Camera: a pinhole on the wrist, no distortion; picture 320 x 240 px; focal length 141.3 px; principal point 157.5 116.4 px. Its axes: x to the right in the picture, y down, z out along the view. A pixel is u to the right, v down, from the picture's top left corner.
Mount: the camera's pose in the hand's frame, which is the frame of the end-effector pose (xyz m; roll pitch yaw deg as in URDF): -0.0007 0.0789 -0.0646 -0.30 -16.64 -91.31
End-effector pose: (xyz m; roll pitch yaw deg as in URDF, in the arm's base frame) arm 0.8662 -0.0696 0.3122 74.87 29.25 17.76
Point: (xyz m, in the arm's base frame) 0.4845 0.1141 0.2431
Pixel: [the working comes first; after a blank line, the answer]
In the camera's frame: 0.1247 -0.2274 -0.3220

behind the camera
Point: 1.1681 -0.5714 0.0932
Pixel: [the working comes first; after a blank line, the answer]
In the camera's frame: 0.4958 0.2305 0.4606

310 187
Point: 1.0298 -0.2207 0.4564
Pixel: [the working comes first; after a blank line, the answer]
In the camera's frame: 0.0430 0.0234 0.2988

178 127
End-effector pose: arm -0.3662 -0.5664 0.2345 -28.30 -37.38 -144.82
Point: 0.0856 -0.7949 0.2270
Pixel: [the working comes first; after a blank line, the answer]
In the camera's frame: -0.1204 -0.2007 0.4507

120 53
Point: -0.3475 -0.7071 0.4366
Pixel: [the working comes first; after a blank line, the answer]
In the camera's frame: 0.0864 0.1751 0.2156

214 231
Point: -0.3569 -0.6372 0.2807
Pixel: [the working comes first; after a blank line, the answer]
In the camera's frame: 0.0598 0.0553 0.0963

245 198
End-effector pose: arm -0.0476 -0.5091 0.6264 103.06 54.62 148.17
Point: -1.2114 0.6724 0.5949
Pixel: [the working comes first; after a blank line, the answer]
In the camera's frame: -1.1957 0.9276 0.5205

outside the picture
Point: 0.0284 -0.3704 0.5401
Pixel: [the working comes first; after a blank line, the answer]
In the camera's frame: 0.1452 0.0769 0.1951

263 172
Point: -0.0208 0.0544 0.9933
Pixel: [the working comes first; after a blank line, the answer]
In the camera's frame: -0.3073 -0.1529 0.5567

80 78
